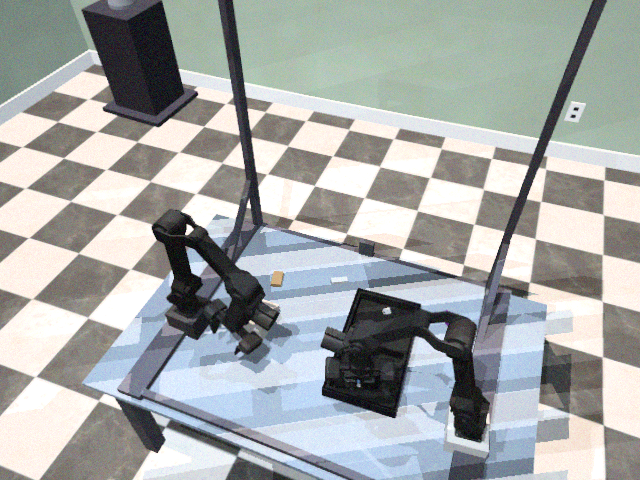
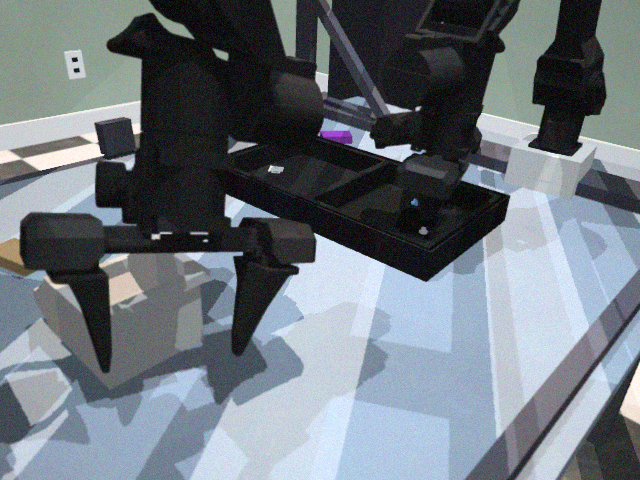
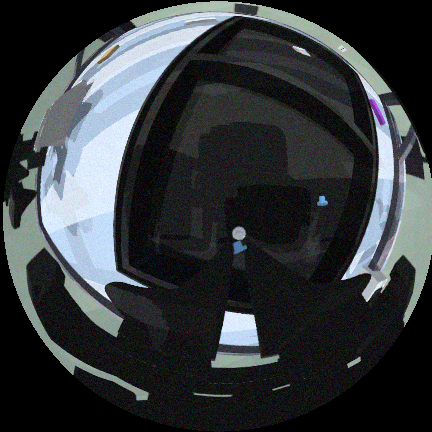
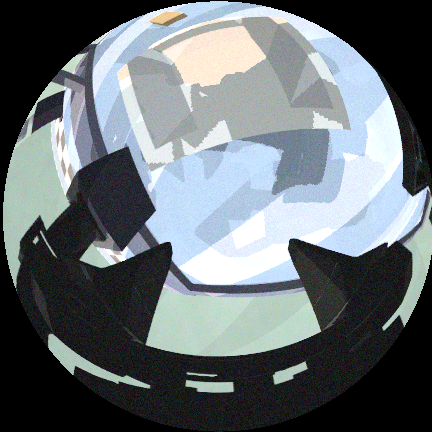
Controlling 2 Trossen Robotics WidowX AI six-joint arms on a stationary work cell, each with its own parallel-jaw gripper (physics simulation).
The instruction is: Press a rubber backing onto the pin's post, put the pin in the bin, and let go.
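Seen in the pictures: left gripper, fingertip midpoint: (image 1: 358, 382) (image 2: 426, 218) (image 3: 238, 247); right gripper, fingertip midpoint: (image 1: 225, 343) (image 2: 175, 362) (image 4: 232, 247); left arm's base, origin of the base link: (image 1: 468, 427) (image 2: 555, 146) (image 3: 369, 301); right arm's base, origin of the base link: (image 1: 188, 307) (image 4: 85, 218).
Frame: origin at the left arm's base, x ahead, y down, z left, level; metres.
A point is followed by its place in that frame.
My left gripper (image 3: 238, 247) @[x 0.297, y 0.032, z -0.066 m] is low in the near compartment of the black divided tray (image 1: 395, 413) @[x 0.183, y 0.029, z -0.002 m] (image 2: 465, 232) @[x 0.309, y 0.027, z -0.010 m], shut on a small blue rubber backing (image 3: 239, 247) @[x 0.298, y 0.026, z -0.069 m]. A small pale grey round piece (image 2: 422, 230) @[x 0.299, y 0.049, z -0.068 m] (image 3: 239, 233) @[x 0.296, y 0.047, z -0.070 m] lies on the tray floor right by the fingertips; I cannot tell whether it is a pin or another backing. A second blue backing (image 3: 322, 201) @[x 0.233, y 0.044, z -0.114 m] lies apart from them. A small white piece (image 1: 386, 310) @[x 0.261, y 0.052, z -0.346 m] (image 2: 276, 168) @[x 0.257, y 0.052, z -0.345 m] (image 3: 301, 50) lies in the far compartment. My right gripper (image 2: 171, 361) @[x 0.697, y -0.008, z -0.070 m] (image 4: 232, 247) @[x 0.697, y -0.008, z -0.070 m] is open and empty in front of the grey bin (image 2: 149, 330) @[x 0.664, y 0.020, z -0.142 m] (image 4: 225, 100) @[x 0.665, y 0.053, z -0.170 m].
An orange block (image 1: 277, 279) @[x 0.640, y 0.044, z -0.377 m] (image 4: 168, 19) and a flat white piece (image 1: 339, 280) @[x 0.435, y 0.048, z -0.427 m] lie on the table behind the bin. A purple block (image 2: 336, 136) @[x 0.079, y 0.045, z -0.352 m] (image 3: 378, 112) lies beyond the tray. A dark box (image 1: 366, 248) @[x 0.372, y 0.022, z -0.571 m] (image 2: 114, 137) @[x 0.382, y 0.025, z -0.572 m] stands at the table's back edge.
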